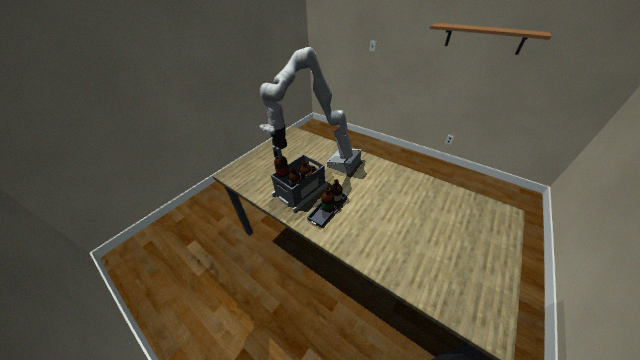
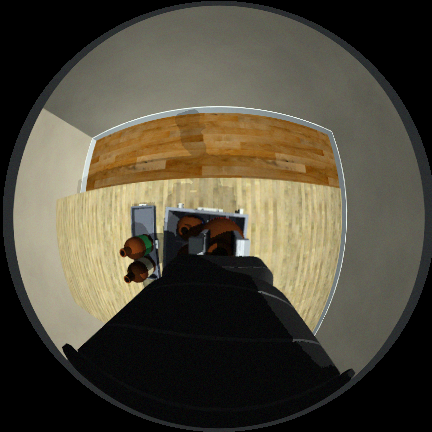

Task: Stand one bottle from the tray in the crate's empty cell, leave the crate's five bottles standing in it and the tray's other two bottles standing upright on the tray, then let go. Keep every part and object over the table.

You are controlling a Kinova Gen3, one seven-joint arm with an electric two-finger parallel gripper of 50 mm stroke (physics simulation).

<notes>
In view: my gripper (image 2: 220,238) and a red-labelled brown bottle (image 2: 220,228).
</notes>
